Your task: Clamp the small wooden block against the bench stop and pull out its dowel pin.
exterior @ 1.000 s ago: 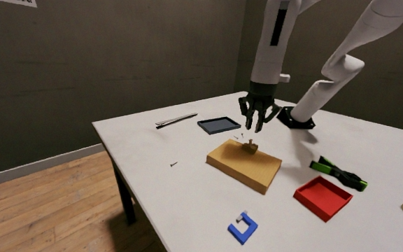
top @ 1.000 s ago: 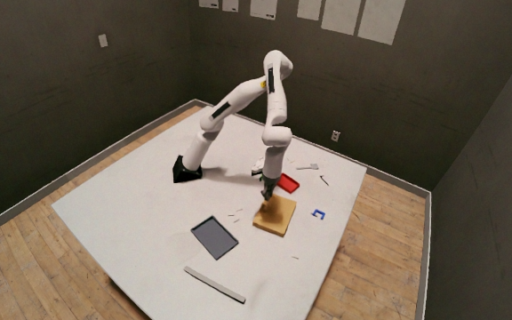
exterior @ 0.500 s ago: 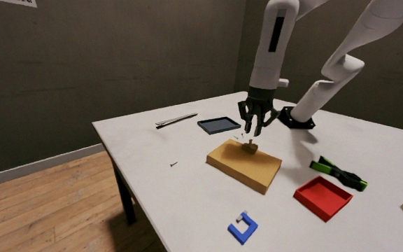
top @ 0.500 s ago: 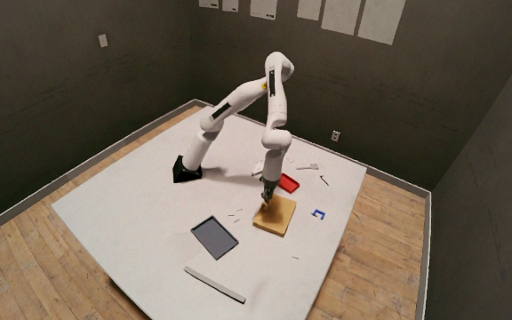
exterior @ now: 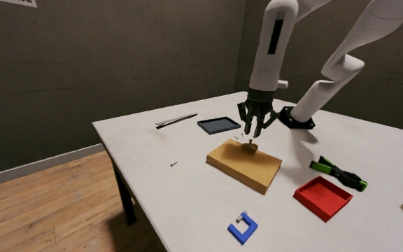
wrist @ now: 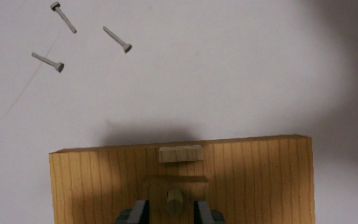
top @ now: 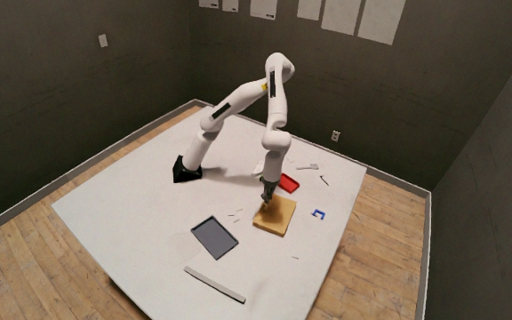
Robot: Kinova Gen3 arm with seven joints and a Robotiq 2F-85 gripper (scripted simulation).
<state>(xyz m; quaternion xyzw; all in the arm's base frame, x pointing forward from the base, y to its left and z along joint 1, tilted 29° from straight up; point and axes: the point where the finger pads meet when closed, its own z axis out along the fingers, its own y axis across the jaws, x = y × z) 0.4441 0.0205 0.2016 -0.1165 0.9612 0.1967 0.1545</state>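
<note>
My gripper is now 6 cm above the dowel pin. Round my hand: grey tray: 6 cm behind, 26 cm to the right, 11 cm below; red tray: 6 cm behind, 22 cm to the left, 11 cm below; small wooden block: 7 cm below.
</note>
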